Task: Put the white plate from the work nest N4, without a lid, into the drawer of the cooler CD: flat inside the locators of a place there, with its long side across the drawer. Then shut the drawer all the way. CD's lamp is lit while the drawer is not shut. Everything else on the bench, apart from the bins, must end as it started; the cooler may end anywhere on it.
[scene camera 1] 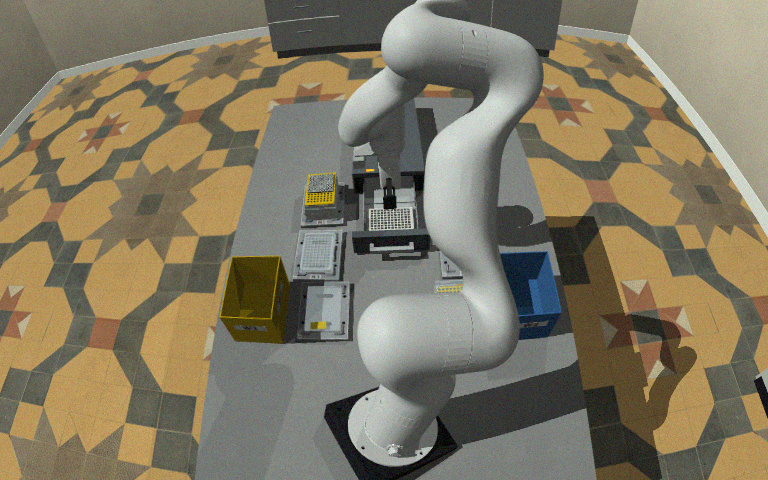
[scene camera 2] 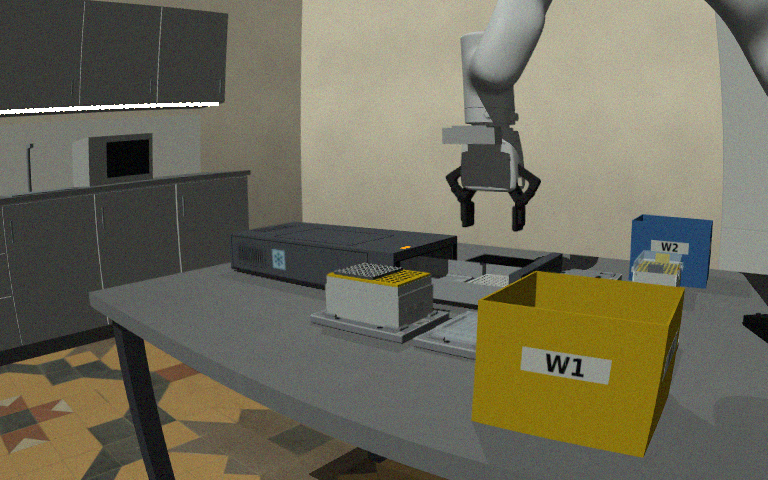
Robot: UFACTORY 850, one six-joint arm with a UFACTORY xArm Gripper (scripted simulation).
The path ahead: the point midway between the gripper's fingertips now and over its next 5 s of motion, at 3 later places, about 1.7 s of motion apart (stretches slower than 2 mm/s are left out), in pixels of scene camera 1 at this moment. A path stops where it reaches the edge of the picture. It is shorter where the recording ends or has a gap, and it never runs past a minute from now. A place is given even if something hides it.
The gripper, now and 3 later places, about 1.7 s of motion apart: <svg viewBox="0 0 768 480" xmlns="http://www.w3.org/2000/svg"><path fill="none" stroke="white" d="M389 195L390 218L391 251L392 266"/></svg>
